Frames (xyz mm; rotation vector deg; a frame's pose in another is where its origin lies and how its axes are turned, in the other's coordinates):
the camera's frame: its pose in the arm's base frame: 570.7 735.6 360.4 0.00 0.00 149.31
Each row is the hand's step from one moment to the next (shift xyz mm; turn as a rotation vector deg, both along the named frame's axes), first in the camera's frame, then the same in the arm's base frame.
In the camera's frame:
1: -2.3 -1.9 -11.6 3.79 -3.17 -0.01
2: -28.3 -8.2 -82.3 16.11 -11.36 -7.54
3: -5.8 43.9 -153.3 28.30 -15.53 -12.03
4: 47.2 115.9 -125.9 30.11 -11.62 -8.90
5: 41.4 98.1 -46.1 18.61 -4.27 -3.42
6: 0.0 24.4 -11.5 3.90 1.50 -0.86
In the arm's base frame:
1: 2.9 0.5 -11.6 -1.64 4.66 -0.01
2: 28.5 -7.4 -82.3 -8.06 17.99 -7.54
3: -17.4 -40.7 -153.3 -16.41 27.80 -12.03
4: -99.7 -75.6 -125.9 -19.96 25.36 -8.90
5: -85.7 -63.2 -46.1 -13.82 13.17 -3.42
6: -12.5 -21.0 -11.5 -4.12 0.70 -0.86

